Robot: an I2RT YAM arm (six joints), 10 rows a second.
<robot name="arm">
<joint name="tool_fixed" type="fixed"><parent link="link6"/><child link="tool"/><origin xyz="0 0 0" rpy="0 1.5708 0"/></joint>
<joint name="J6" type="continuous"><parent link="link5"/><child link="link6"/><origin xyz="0.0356 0 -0.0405"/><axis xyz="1 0 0"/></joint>
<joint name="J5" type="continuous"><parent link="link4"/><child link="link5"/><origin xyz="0.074 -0.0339 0.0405"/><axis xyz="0 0 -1"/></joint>
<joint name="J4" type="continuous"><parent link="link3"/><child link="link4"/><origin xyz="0.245 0.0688 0.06"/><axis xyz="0 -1 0"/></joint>
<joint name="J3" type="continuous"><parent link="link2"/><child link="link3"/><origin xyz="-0.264 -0.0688 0"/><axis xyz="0 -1 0"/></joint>
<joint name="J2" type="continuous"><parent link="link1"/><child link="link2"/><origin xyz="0.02 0.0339 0.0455"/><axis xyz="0 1 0"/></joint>
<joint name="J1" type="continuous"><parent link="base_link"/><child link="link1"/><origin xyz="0 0 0.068"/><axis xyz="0 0 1"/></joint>
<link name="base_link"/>
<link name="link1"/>
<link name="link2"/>
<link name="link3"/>
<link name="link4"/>
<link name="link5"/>
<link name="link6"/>
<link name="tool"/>
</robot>
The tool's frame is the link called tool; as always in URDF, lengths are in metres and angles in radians. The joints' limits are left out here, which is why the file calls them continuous.
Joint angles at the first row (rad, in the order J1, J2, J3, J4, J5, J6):
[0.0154, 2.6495, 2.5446, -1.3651, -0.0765, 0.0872]
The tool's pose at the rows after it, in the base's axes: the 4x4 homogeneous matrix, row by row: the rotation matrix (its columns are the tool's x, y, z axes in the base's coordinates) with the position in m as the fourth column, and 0 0 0 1 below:
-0.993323 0.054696 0.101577 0.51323; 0.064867 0.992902 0.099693 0.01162; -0.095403 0.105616 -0.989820 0.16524; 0 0 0 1
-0.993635 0.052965 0.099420 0.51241; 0.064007 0.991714 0.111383 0.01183; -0.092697 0.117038 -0.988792 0.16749; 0 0 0 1
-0.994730 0.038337 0.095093 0.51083; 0.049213 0.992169 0.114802 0.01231; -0.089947 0.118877 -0.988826 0.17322; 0 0 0 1
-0.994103 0.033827 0.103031 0.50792; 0.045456 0.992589 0.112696 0.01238; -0.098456 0.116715 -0.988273 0.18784; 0 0 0 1
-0.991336 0.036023 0.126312 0.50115; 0.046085 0.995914 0.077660 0.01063; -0.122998 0.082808 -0.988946 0.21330; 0 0 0 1
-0.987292 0.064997 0.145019 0.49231; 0.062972 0.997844 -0.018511 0.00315; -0.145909 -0.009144 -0.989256 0.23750; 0 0 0 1
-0.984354 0.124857 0.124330 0.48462; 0.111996 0.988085 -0.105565 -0.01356; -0.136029 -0.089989 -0.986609 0.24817; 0 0 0 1
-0.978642 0.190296 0.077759 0.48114; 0.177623 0.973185 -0.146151 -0.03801; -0.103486 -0.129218 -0.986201 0.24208; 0 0 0 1
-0.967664 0.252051 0.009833 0.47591; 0.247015 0.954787 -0.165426 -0.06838; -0.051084 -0.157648 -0.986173 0.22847; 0 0 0 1
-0.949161 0.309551 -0.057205 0.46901; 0.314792 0.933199 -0.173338 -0.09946; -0.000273 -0.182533 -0.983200 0.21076; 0 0 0 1
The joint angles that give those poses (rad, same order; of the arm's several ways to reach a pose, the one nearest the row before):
[0.0158, 2.6457, 2.5447, -1.3659, -0.0982, 0.0811]
[0.0155, 2.6426, 2.5476, -1.3738, -0.1101, 0.0799]
[0.0162, 2.6403, 2.5663, -1.3990, -0.1135, 0.0658]
[0.0166, 2.6286, 2.6024, -1.4388, -0.1112, 0.0624]
[0.0158, 2.5912, 2.6335, -1.4849, -0.0757, 0.0620]
[0.0078, 2.5484, 2.6514, -1.5284, 0.0196, 0.0708]
[-0.0204, 2.5260, 2.6538, -1.5711, 0.1032, 0.0925]
[-0.0685, 2.5248, 2.6270, -1.5845, 0.1410, 0.1116]
[-0.1307, 2.5248, 2.5714, -1.5857, 0.1635, 0.1207]
[-0.1955, 2.5251, 2.4992, -1.5676, 0.1822, 0.1268]

